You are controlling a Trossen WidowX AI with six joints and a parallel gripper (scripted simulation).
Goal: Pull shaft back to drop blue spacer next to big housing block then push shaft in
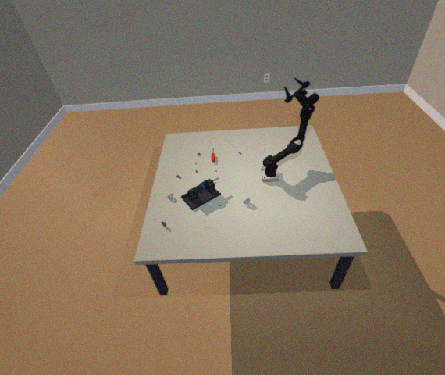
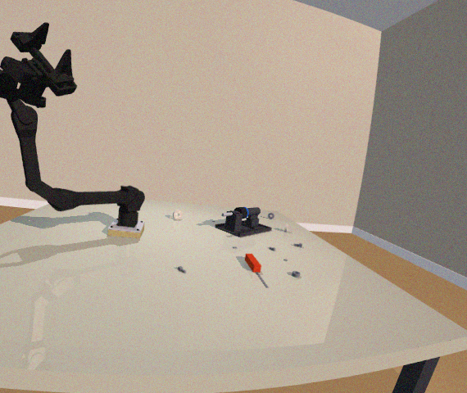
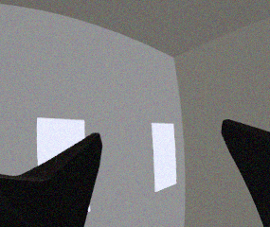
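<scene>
The grey shaft is 60 cm ahead of my gripper tip, 43 cm to the left of it and 47 cm below it. From my gripper tip the other things lie so: blue spacer 63 cm ahead, 45 cm to the left, 47 cm below; pale ring 35 cm ahead, 56 cm to the left, 52 cm below.
</scene>
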